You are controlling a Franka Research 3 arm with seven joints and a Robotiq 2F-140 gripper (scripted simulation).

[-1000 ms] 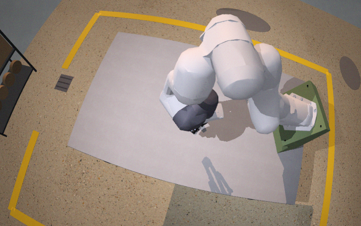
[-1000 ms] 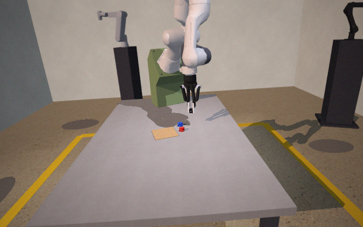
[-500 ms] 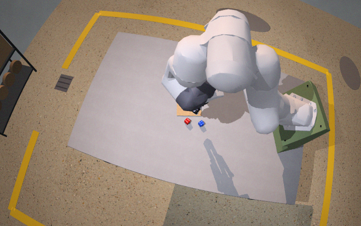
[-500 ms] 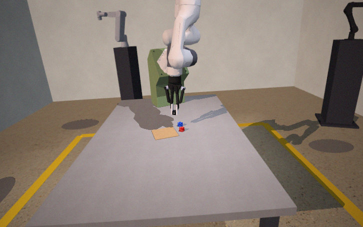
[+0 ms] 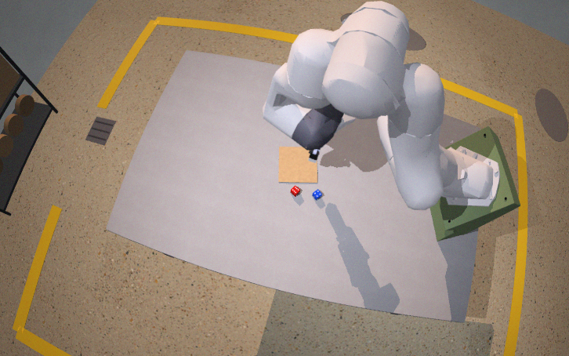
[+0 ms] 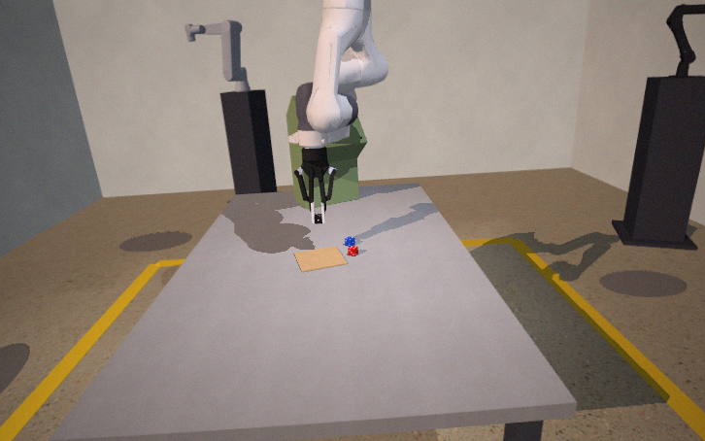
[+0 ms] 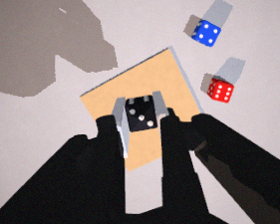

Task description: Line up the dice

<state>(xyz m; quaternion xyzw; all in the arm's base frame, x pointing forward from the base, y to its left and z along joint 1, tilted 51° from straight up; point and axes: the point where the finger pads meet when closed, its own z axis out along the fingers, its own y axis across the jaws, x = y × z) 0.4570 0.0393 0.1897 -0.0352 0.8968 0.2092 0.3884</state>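
Now: the tan mat 140 mm below my hand, 50 mm ahead of it and 10 mm to the left of it. The rest, counted from my hand: red die (130 mm below, 110 mm to the left, 10 mm behind); black die (20 mm below); blue die (130 mm below, 80 mm behind, 70 mm to the left).
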